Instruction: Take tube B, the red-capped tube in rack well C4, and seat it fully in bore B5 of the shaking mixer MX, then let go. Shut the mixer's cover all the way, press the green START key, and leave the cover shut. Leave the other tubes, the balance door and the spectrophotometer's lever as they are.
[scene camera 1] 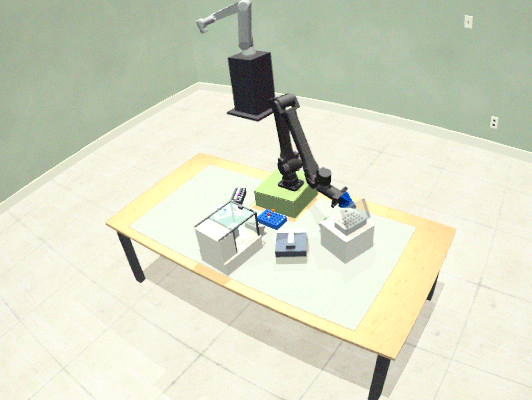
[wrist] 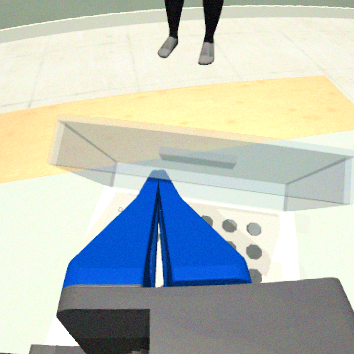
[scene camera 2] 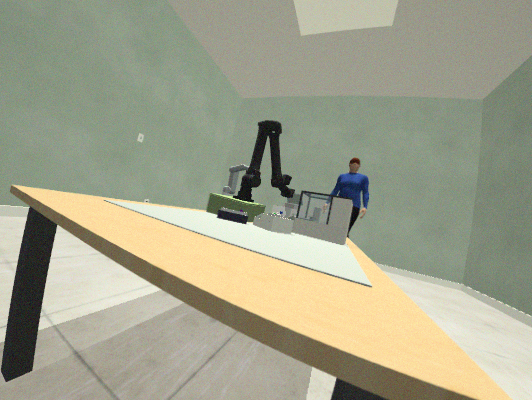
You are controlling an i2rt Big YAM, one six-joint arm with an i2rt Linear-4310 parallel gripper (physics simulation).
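Seen in the pictures: gripper, between the fingertips: (scene camera 1: 356, 207) (wrist: 158, 178) (scene camera 2: 291, 196); arm's base, origin of its link: (scene camera 1: 291, 184) (scene camera 2: 243, 200).
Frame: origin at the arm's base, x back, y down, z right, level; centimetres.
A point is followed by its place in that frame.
The mixer (scene camera 1: 347, 242) @[x -25.2, y -1.8, z -49.6 cm] (wrist: 271, 237) @[x -21.5, y -6.0, z -45.7 cm] stands at the right of the table. Its clear cover (scene camera 1: 367, 209) @[x -10.8, y -11.1, z -51.3 cm] (wrist: 310, 175) @[x -20.2, y -14.8, z -44.5 cm] is raised and tilted at the far side of the bore block. My gripper (scene camera 1: 353, 205) @[x -13.9, y -12.4, z -47.0 cm] (wrist: 158, 178) @[x -13.9, y -12.4, z -47.0 cm] is shut and empty; its blue fingertips overlap the cover's near edge in the wrist view, and contact is unclear. The fingers hide many bores, so B5 cannot be told. A small green spot (scene camera 1: 325, 218) @[x -10.3, y 3.9, z -28.2 cm], likely the START key, shows on the mixer's left. A red cap (scene camera 1: 268, 214) @[x -20.6, y 5.9, z -0.7 cm] shows in the blue rack (scene camera 1: 274, 225) @[x -23.5, y 8.4, z -6.6 cm]; its well is too small to read.
The glass-sided balance (scene camera 1: 215, 245) @[x -61.1, y -5.7, z -5.4 cm] (scene camera 2: 340, 220) @[x -57.4, y 0.6, z 7.8 cm] stands left of the rack. A dark grey device (scene camera 1: 291, 246) @[x -37.4, y 1.5, z -28.0 cm], likely the spectrophotometer, stands between rack and mixer. A black holder (scene camera 1: 239, 196) (scene camera 2: 232, 216) lies behind the balance. The arm stands on a green block (scene camera 1: 280, 197) @[x -11.1, y 0.9, z -1.4 cm] (scene camera 2: 235, 205) @[x -6.2, y 4.1, z 15.6 cm]. A person (scene camera 2: 353, 185) stands beyond the table.
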